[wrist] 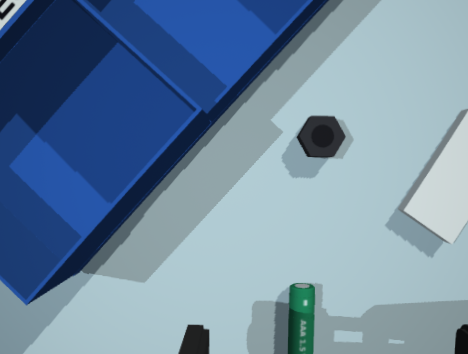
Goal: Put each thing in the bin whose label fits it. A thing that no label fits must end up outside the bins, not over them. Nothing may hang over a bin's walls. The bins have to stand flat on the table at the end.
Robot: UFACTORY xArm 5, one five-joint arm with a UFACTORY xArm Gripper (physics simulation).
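Places are measured from the arm's base along level axes (x back, y right, z up), in millimetres.
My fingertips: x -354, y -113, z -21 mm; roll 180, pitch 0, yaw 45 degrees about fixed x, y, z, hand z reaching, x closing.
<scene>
Behind a point stands the place of what it marks.
A green AAA battery (301,320) {x -365, y -112, z -46 mm} lies on the table at the bottom of the wrist view, its lower end cut off by the frame edge. My gripper (328,340) {x -354, y -113, z -21 mm} is open, with its fingertips wide apart on either side of the battery, which is nearer the left finger. A black hex nut (322,136) {x -412, y -56, z -47 mm} lies flat right of centre. A white block (442,187) {x -363, y -35, z -49 mm} lies at the right edge, partly out of view. A blue bin (145,184) {x -444, y -116, z -29 mm} is at the left, with another blue compartment (260,65) {x -448, y -56, z -40 mm} adjoining above it. The visible parts of their floors hold no things.
A white label (7,14) {x -515, y -108, z -14 mm} with black lettering shows in part at the top left corner, too cut off to read. The bins' outer wall runs diagonally from lower left to upper right, with its shadow on the pale table (225,240) {x -408, y -113, z -56 mm}. The gripper's shadow falls around the battery.
</scene>
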